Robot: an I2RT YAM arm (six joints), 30 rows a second.
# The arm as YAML. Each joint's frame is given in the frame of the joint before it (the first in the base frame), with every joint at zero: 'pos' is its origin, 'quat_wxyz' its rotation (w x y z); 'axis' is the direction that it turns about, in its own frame. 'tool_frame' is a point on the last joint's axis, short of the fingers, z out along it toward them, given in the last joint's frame.
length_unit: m
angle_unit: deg
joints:
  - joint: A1
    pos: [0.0, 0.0, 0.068]
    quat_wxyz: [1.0, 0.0, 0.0, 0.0]
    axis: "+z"
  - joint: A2
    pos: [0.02, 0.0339, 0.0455]
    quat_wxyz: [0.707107, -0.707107, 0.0, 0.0]
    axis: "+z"
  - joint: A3
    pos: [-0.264, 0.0, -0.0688]
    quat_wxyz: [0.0, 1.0, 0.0, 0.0]
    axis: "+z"
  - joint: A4
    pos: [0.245, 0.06, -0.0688]
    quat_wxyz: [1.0, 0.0, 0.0, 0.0]
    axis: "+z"
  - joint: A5
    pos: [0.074, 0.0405, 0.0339]
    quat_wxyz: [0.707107, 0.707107, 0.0, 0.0]
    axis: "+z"
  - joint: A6
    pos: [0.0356, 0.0, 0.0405]
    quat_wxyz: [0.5, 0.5, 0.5, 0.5]
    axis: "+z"
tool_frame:
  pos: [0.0, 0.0, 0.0]
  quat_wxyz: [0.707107, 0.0, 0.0, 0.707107]
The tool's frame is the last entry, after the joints.
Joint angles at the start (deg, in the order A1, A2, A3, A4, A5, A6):
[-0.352 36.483 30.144 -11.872 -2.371 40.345]
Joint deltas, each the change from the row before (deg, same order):
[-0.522 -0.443 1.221 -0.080 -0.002 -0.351]
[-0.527 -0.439 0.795 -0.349 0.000 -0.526]
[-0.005 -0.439 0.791 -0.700 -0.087 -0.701]
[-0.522 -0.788 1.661 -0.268 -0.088 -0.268]
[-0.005 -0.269 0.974 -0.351 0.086 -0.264]
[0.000 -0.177 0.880 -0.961 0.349 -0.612]
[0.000 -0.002 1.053 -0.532 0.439 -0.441]
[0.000 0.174 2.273 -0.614 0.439 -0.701]
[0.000 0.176 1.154 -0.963 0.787 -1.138]
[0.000 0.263 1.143 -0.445 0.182 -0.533]
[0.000 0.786 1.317 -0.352 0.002 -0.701]
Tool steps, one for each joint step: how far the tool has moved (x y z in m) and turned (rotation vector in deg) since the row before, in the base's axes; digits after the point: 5 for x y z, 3 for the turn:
[-0.00135 -0.00145 0.00849 -0.351 -1.595 -0.415]
[-0.00164 -0.00144 0.00534 -0.523 -0.897 -0.380]
[-0.00193 0.00009 0.00464 -0.665 -0.543 0.266]
[-0.00346 -0.00126 0.01158 -0.302 -2.185 -0.371]
[-0.00171 -0.00001 0.00593 -0.306 -0.894 -0.031]
[-0.00168 -0.00016 0.00398 -0.675 -0.098 -0.213]
[-0.00115 -0.00023 0.00542 -0.539 -0.520 -0.340]
[-0.00194 -0.00021 0.01222 -0.821 -1.476 -0.300]
[-0.00102 -0.00045 0.00475 -1.258 0.011 -0.577]
[-0.00056 -0.00009 0.00544 -0.571 -0.419 -0.089]
[0.00127 -0.00004 0.00548 -0.697 -0.159 0.114]

